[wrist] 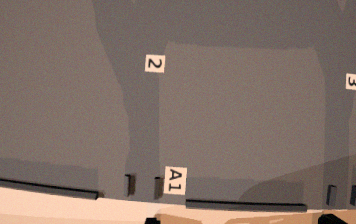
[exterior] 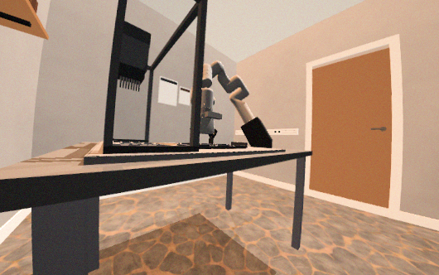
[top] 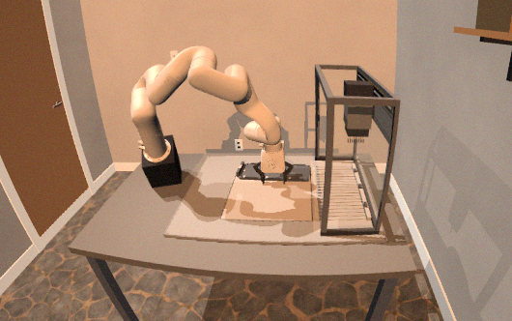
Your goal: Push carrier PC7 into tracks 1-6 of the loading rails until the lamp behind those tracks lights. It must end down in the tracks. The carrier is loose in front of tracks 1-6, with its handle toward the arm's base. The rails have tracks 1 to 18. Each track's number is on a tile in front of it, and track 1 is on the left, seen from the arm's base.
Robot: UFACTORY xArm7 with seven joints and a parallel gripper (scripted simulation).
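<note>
Now: hand 5 cm to the left of the tan sheet, 1 cm past it and 1 cm above it. Also, from my hand: carrier PC7: 9 cm to the left.
</note>
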